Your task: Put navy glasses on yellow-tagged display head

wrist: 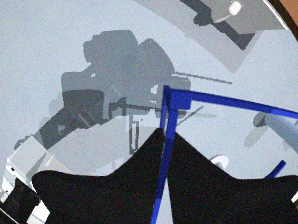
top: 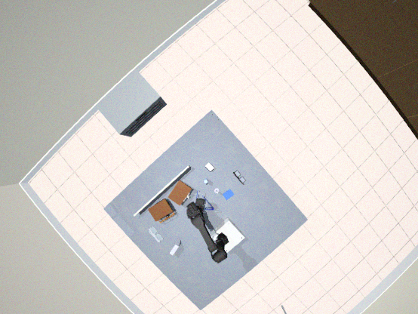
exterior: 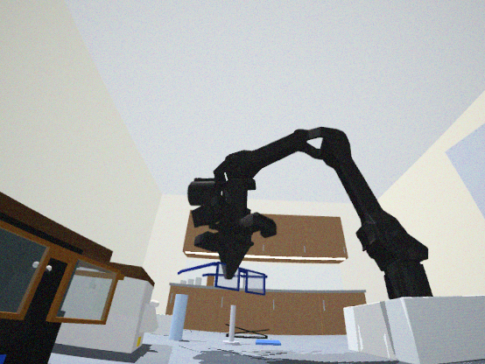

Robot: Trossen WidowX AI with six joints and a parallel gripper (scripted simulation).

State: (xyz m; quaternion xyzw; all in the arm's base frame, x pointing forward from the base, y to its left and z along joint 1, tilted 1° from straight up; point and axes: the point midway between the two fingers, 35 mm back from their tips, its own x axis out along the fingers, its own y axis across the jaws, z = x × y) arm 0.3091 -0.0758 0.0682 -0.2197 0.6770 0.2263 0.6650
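My gripper tip is now 3 cm past the thin white post, 18 cm to the left of it and 10 cm above it. Round my gripper tip: flat blue piece (12 cm behind, 22 cm to the right, 12 cm below); then white box (15 cm ahead, 29 cm to the right, 9 cm below); then pale blue cylinder (10 cm ahead, 18 cm to the right, 7 cm below).
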